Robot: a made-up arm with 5 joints. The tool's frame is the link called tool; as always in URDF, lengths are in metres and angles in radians.
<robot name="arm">
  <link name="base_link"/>
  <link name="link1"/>
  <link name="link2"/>
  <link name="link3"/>
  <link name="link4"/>
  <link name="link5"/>
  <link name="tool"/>
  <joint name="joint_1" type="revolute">
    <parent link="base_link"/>
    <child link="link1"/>
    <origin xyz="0 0 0.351"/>
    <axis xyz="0 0 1"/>
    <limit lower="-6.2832" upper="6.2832"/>
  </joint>
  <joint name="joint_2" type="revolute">
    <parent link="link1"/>
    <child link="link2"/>
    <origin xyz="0 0 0" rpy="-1.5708 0 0"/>
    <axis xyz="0 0 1"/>
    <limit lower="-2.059" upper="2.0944"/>
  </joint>
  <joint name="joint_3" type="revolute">
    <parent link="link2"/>
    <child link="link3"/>
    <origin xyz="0.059 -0.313 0"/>
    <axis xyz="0 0 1"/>
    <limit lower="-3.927" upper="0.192"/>
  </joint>
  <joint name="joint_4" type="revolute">
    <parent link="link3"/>
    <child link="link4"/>
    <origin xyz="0.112 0.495 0"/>
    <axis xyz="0 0 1"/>
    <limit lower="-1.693" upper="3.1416"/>
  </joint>
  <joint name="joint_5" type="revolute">
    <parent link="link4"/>
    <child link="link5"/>
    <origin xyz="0.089 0.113 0" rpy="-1.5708 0 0"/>
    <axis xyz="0 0 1"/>
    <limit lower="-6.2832" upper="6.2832"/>
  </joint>
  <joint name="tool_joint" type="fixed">
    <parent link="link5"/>
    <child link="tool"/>
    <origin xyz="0 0 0"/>
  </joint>
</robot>
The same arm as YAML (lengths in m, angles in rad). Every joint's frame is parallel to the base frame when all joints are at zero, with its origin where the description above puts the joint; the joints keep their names.
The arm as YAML. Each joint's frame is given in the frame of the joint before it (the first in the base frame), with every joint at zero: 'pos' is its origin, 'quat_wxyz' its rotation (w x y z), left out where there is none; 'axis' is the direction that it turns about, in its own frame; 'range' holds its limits. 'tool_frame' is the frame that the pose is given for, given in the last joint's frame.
length_unit: m
angle_unit: rad
joints:
  - joint: joint_1
    pos: [0.0, 0.0, 0.351]
    axis: "+z"
    range: [-6.2832, 6.2832]
  - joint: joint_2
    pos: [0.0, 0.0, 0.0]
    axis: "+y"
    range: [-2.059, 2.0944]
  - joint: joint_3
    pos: [0.059, 0.0, 0.313]
    axis: "+y"
    range: [-3.927, 0.192]
  - joint: joint_4
    pos: [0.112, 0.0, -0.495]
    axis: "+y"
    range: [-1.693, 3.1416]
  - joint: joint_5
    pos: [0.089, 0.0, -0.113]
    axis: "-z"
    range: [-6.2832, 6.2832]
tool_frame:
  pos: [0.0, 0.0, 0.0]
  quat_wxyz: [0.000004, 0.999997, 0.0, 0.0]

